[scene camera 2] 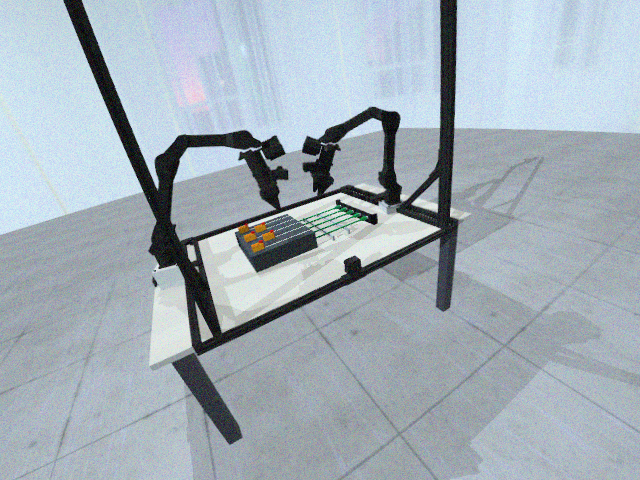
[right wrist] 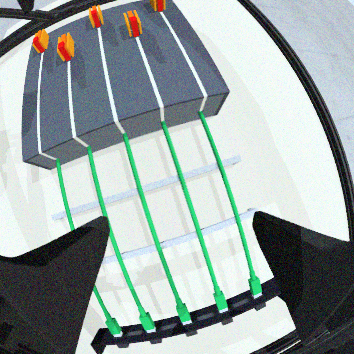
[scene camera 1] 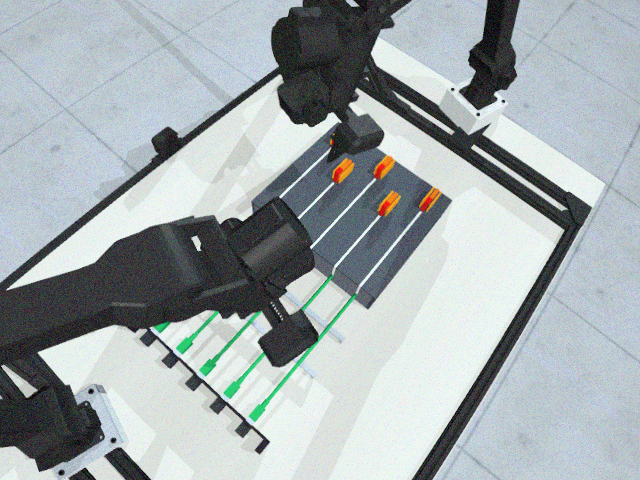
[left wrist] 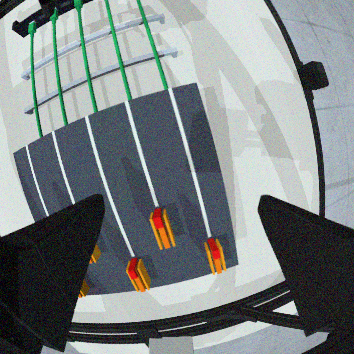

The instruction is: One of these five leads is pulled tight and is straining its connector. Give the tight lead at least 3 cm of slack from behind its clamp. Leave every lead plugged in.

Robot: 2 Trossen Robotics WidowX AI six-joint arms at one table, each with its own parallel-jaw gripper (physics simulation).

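Seen in the pictures: left gripper, fingertip midpoint: [scene camera 2: 279, 206] [scene camera 1: 313, 142] [left wrist: 184, 203]; right gripper, fingertip midpoint: [scene camera 2: 316, 194] [right wrist: 182, 222] [scene camera 1: 281, 293] [left wrist: 19, 28]; left arm's base at its link origin: [scene camera 2: 169, 262] [scene camera 1: 477, 95]; right arm's base at its link origin: [scene camera 2: 392, 202] [scene camera 1: 76, 430].
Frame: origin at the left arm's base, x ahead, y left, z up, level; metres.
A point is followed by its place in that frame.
White leads [left wrist: 145, 167] {z -0.010, x 0.448, y 0.032 m} [right wrist: 103, 60] {z -0.010, x 0.416, y 0.079 m} run across a dark block [scene camera 1: 356, 222] {z -0.011, x 0.415, y 0.108 m} [scene camera 2: 284, 253] [left wrist: 155, 125] {z -0.010, x 0.496, y 0.021 m} [right wrist: 132, 90] {z -0.010, x 0.472, y 0.123 m} from orange clamps with red parts [scene camera 1: 388, 203] {z 0.020, x 0.358, y 0.118 m} [left wrist: 162, 228] {z 0.014, x 0.383, y 0.012 m} [right wrist: 65, 47] {z 0.008, x 0.390, y 0.019 m}. They continue as green leads [scene camera 1: 289, 377] {z -0.050, x 0.653, y 0.261 m} [right wrist: 142, 195] {z -0.050, x 0.591, y 0.132 m} to green plugs [scene camera 1: 256, 411] {z -0.047, x 0.722, y 0.278 m} [right wrist: 184, 313] {z -0.046, x 0.750, y 0.181 m} at a black connector strip [scene camera 1: 263, 444] {z -0.032, x 0.736, y 0.323 m} [right wrist: 100, 340] {z -0.040, x 0.807, y 0.058 m}. I cannot tell which lead is tight. My left gripper [scene camera 2: 279, 205] {z 0.111, x 0.443, y -0.001 m} [left wrist: 184, 203] {z 0.111, x 0.443, y -0.001 m} is open and empty above the clamp end. My right gripper [scene camera 2: 320, 191] {z 0.069, x 0.610, y 0.171 m} [right wrist: 182, 222] {z 0.069, x 0.610, y 0.171 m} is open and empty above the green leads.
Two pale bars [right wrist: 160, 184] {z -0.055, x 0.577, y 0.154 m} [left wrist: 172, 52] {z -0.058, x 0.616, y 0.002 m} lie crosswise at the green leads. The clamps are staggered and close together. In scene camera 1, the right arm [scene camera 1: 175, 268] {z 0.326, x 0.712, y 0.181 m} hides part of the leads and block. A black frame [scene camera 1: 496, 330] [scene camera 2: 279, 312] {z -0.080, x 0.371, y -0.332 m} edges the table.
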